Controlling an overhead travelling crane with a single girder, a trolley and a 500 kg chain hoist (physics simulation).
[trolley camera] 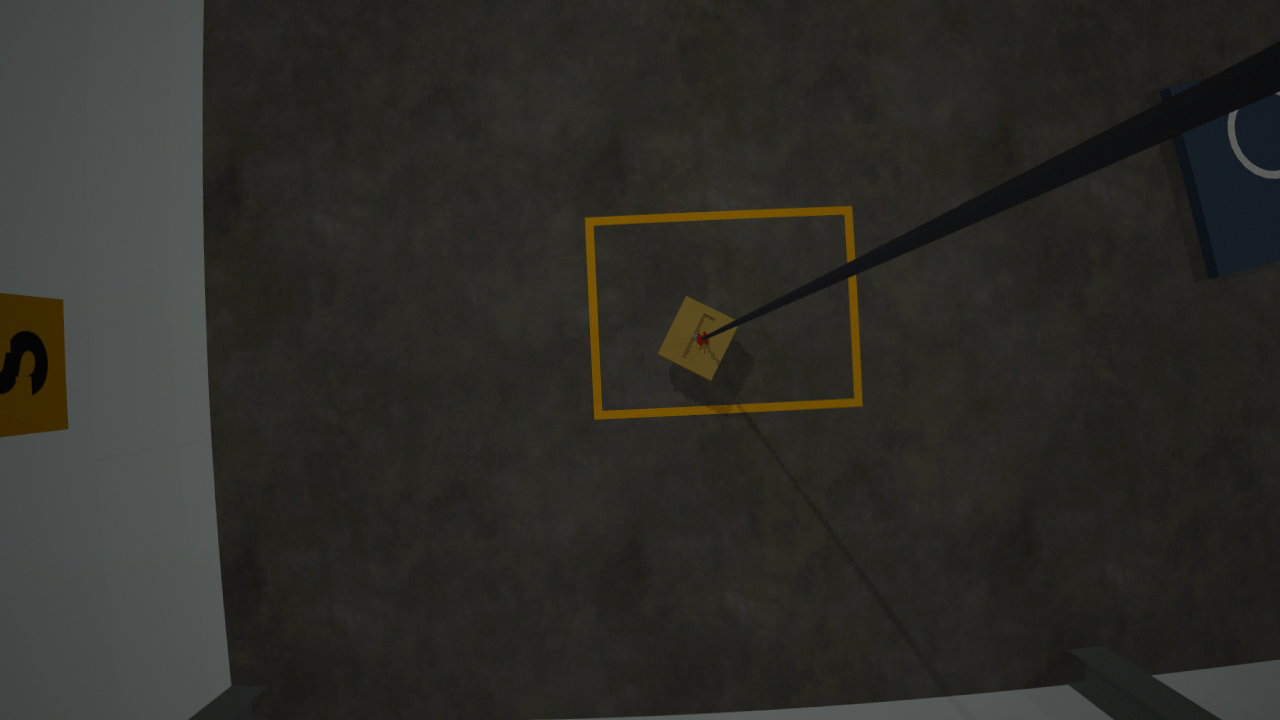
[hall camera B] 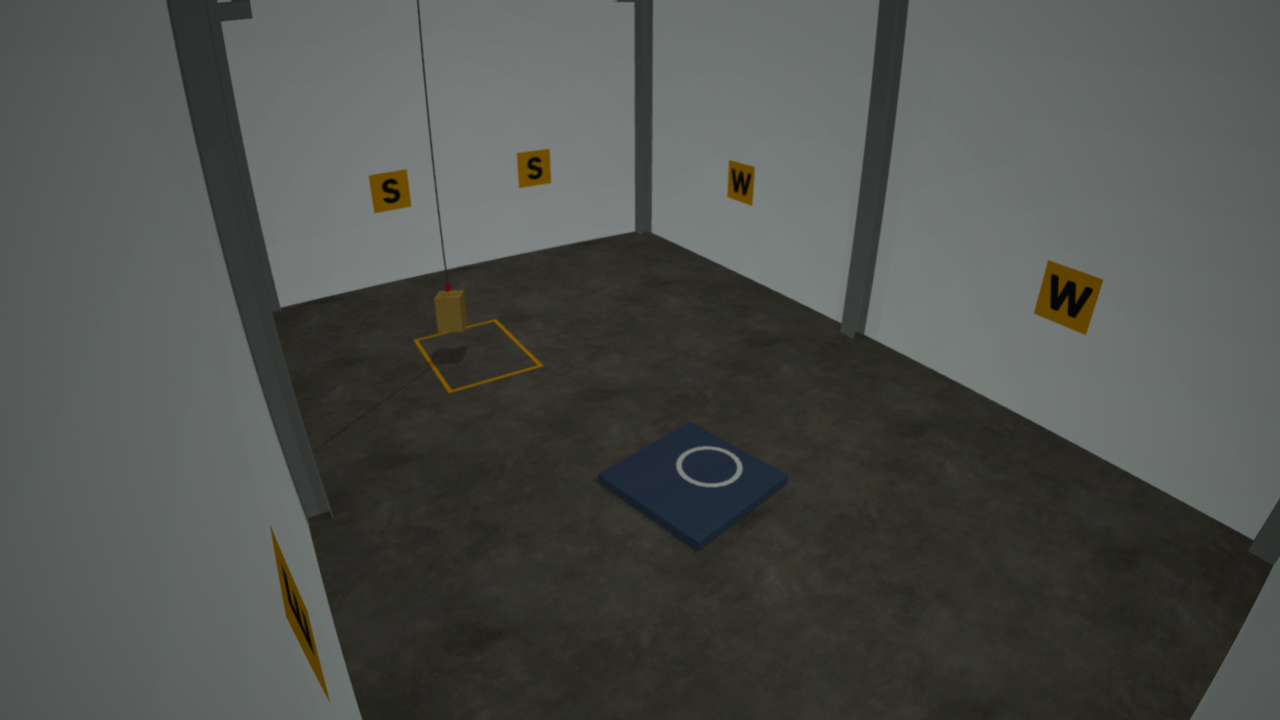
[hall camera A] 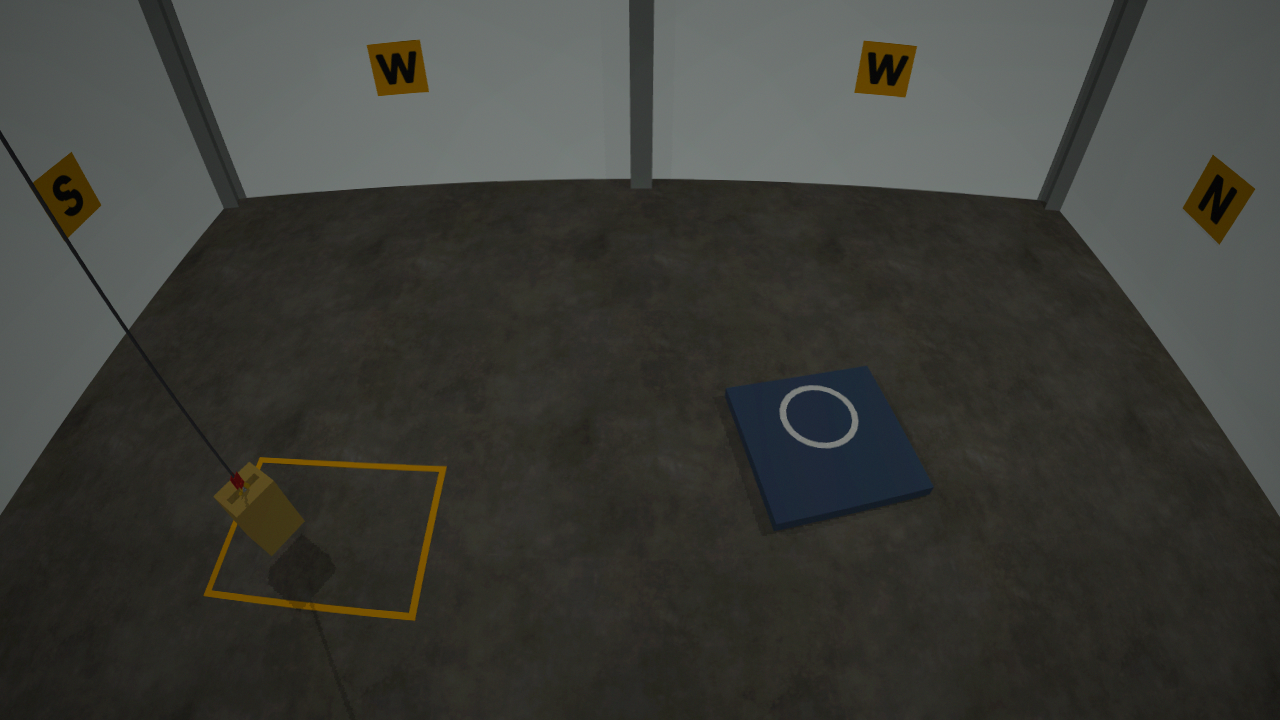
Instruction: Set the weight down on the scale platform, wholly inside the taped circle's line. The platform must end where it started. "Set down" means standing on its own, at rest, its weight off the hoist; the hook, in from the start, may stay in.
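Observation:
The yellow block-shaped weight (hall camera A: 268,519) (hall camera B: 450,313) (trolley camera: 680,331) hangs upright or nearly so, its shadow on the floor apart from it in hall cameras A and B. My red hook (hall camera A: 237,480) (hall camera B: 447,287) (trolley camera: 701,338) is at the weight's top, in its lifting point, on a straight cable. The blue scale platform (hall camera A: 841,483) (hall camera B: 680,510) (trolley camera: 1226,232) lies flat on the floor, well away from the weight. The white taped circle (hall camera A: 819,445) (hall camera B: 708,484) (trolley camera: 1231,129) is on its top, off-centre. The trolley camera shows part of the platform.
A yellow taped rectangle (hall camera A: 358,464) (hall camera B: 519,342) (trolley camera: 716,215) is on the floor below the weight. Walls with S, W, N and E signs and grey columns (hall camera A: 640,89) (hall camera B: 872,179) bound the hall. The stretch between rectangle and platform shows bare floor.

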